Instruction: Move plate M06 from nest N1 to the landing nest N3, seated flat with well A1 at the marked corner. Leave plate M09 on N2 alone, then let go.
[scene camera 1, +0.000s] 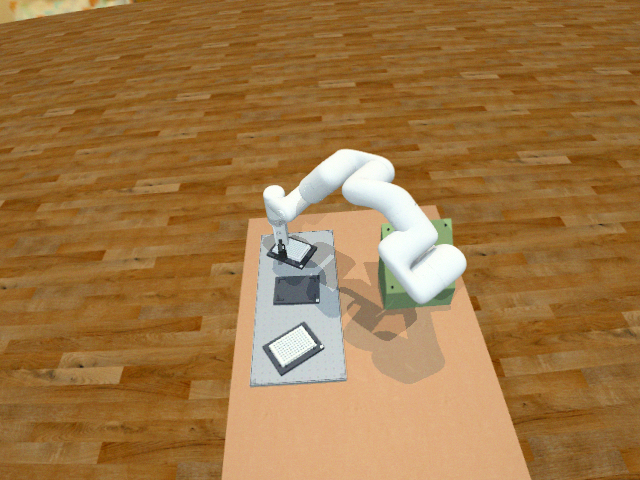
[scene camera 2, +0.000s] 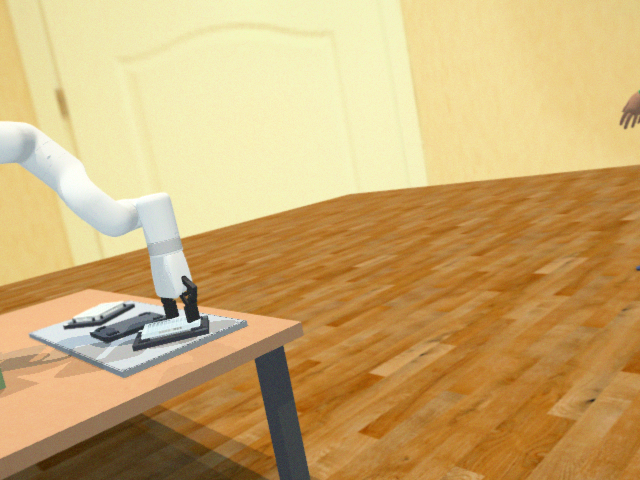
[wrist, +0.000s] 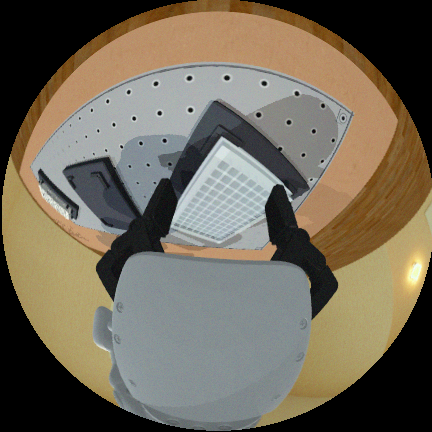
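Note:
Plate M06 (scene camera 1: 299, 249) (scene camera 2: 166, 326) (wrist: 225, 193), white with a grid of wells, lies on the dark nest N1 (scene camera 1: 302, 263) (wrist: 250, 137) at the far end of the grey perforated board (scene camera 1: 269, 320) (scene camera 2: 118, 361) (wrist: 160, 96). My gripper (scene camera 1: 281, 250) (scene camera 2: 180, 313) (wrist: 220, 191) is open. Its two black fingers stand down on either side of the plate, with a little gap on each side. The empty dark nest N3 (scene camera 1: 296, 289) (scene camera 2: 121, 325) (wrist: 96, 189) is in the middle of the board. Plate M09 (scene camera 1: 291, 345) (scene camera 2: 98, 310) (wrist: 52, 197) lies on nest N2 at the near end.
The board lies on an orange table (scene camera 1: 388, 413) (scene camera 2: 51, 403) close to its left edge. The arm's green base block (scene camera 1: 444, 227) stands to the right of the board. A person's hand (scene camera 2: 630, 110) shows at the far right of the room.

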